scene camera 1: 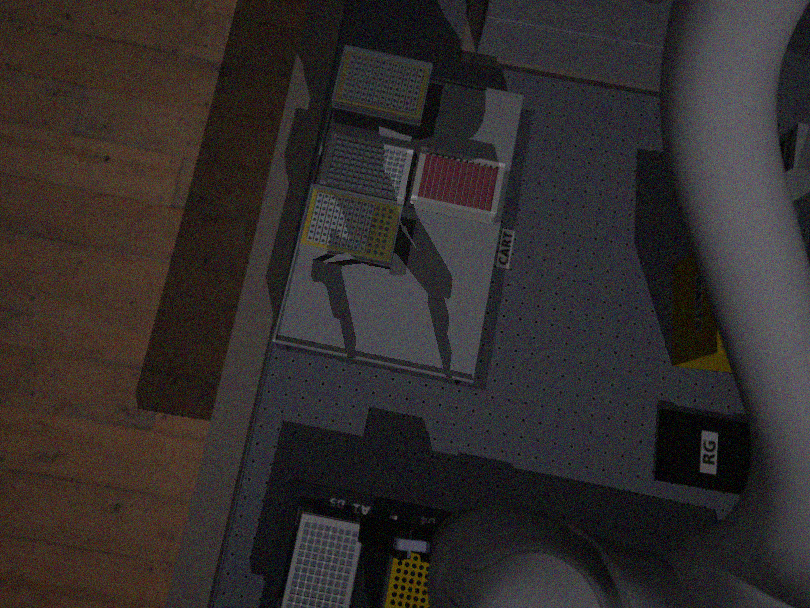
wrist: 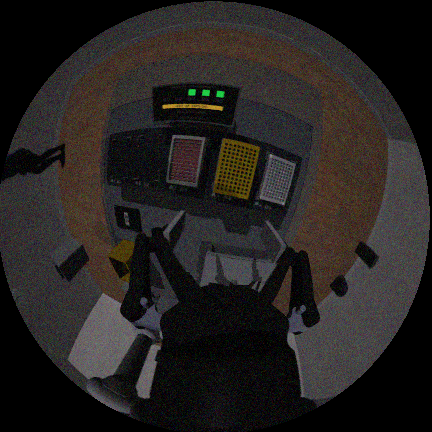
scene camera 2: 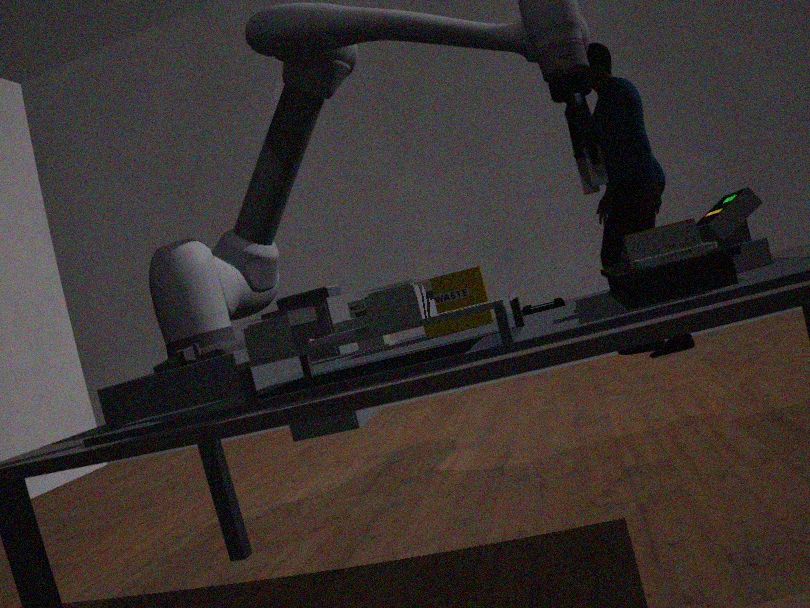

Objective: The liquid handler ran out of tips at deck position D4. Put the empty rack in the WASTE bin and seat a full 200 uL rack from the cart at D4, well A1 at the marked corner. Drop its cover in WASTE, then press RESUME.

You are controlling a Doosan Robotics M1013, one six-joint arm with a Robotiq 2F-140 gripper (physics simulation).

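Places are measured from the arm's base along level axes (x right, y ahead, z up), in centimetres.
Pixels of known places: gripper, between the fingertips: [wrist: 224, 223] [scene camera 2: 596, 189]; arm's base, origin of its link: [scene camera 2: 205, 359].
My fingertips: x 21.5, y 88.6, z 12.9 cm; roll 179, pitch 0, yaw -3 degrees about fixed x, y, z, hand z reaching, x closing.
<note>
Ahead of a thing's pixels: the offset from my fingertips to its top centre. "spot": to the spot under its first point.
My gripper [scene camera 2: 590, 179] [wrist: 224, 223] is open and empty, high above the deck's cart side. The empty yellow rack @[dx +2.1, dy +8.4, dz -9.5 cm] [scene camera 1: 408, 579] [wrist: 237, 169] sits at D4, between a red rack and a white rack; the arm partly hides it in scene camera 1. On the cart @[dx +7.3, dy -42.7, dz -14.5 cm] [scene camera 1: 399, 320] [wrist: 237, 266] stand a yellow-edged rack full of tips @[spot: dx +12.0, dy -58.9, dz -8.1 cm] [scene camera 1: 382, 85] and a yellow-edged rack with several empty columns @[dx +14.7, dy -38.2, dz -8.7 cm] [scene camera 1: 353, 225]. Whether either has a cover is unclear. The yellow WASTE bin @[dx -41.1, dy -32.1, dz -7.6 cm] [scene camera 2: 457, 291] [wrist: 121, 248] stands beyond the cart. The control panel @[spot: dx -7.6, dy +20.9, dz -10.4 cm] [wrist: 195, 114] shows green lights and an orange bar; RESUME is not readable.
A grey-white rack @[dx +13.3, dy -48.9, dz -13.7 cm] [scene camera 1: 359, 163] and a red rack @[dx -0.1, dy -47.2, dz -12.0 cm] [scene camera 1: 457, 183] stand on the cart. The deck holds a red rack @[dx -10.3, dy +10.0, dz -12.4 cm] [wrist: 186, 161] and a white rack @[dx +14.4, dy +6.9, dz -14.1 cm] [wrist: 277, 180]. A black RG box @[dx -39.7, dy -11.9, dz -19.7 cm] [scene camera 1: 673, 445] [wrist: 127, 218] stands near the deck. A person [scene camera 2: 628, 137] stands behind the table.
</note>
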